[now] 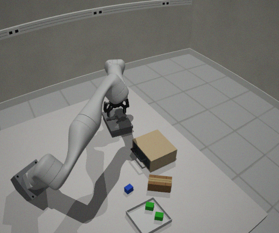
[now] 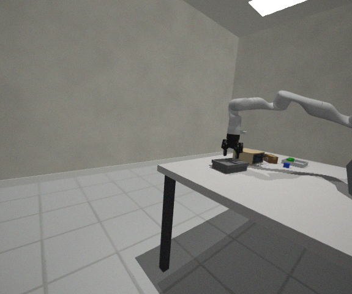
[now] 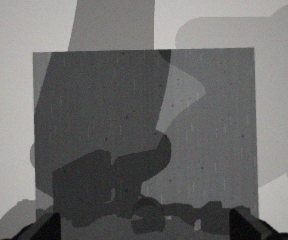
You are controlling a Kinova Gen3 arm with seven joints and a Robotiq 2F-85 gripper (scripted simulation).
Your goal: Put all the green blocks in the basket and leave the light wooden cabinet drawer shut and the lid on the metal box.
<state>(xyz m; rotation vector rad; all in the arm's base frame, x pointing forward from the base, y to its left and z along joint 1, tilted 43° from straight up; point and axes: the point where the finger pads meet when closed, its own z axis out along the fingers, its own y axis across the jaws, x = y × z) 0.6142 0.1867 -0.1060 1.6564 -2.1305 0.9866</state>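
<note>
My gripper is now 3 cm above the knobbed lid. From my hand the other things lie so: blue block (41 cm to the right, 25 cm behind, 7 cm below); light wooden cabinet (32 cm to the right, 4 cm below, 2 cm behind); darker brown wooden box (49 cm to the right, 13 cm behind, 5 cm below).
</note>
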